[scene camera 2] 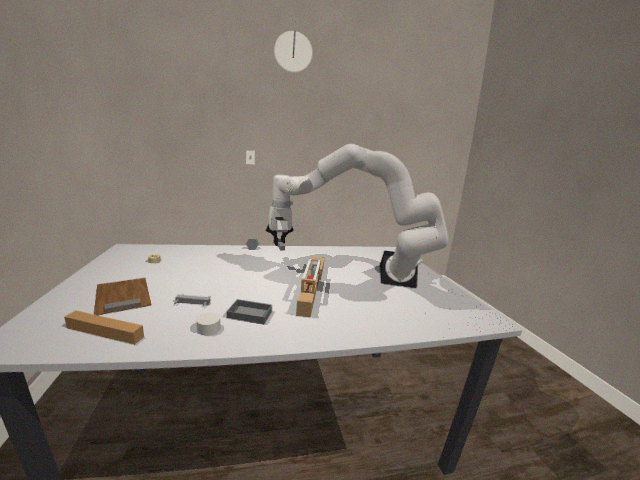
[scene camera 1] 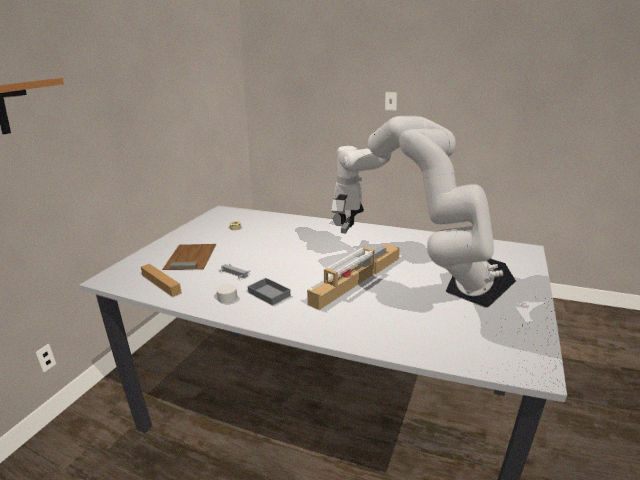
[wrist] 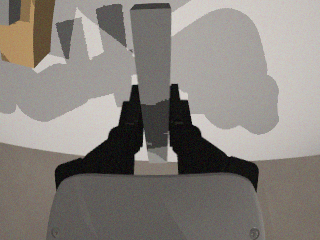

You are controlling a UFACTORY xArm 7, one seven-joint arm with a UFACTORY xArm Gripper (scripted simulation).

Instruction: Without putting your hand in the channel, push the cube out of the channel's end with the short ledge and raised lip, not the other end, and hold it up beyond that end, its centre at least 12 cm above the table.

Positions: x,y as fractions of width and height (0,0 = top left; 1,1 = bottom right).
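Wooden board: out of frame in the wrist view; visible in scene camera 1 (0.29,0.53), scene camera 2 (0.19,0.61). Grey tray: out of frame in the wrist view; visible in scene camera 1 (0.42,0.61), scene camera 2 (0.39,0.65).
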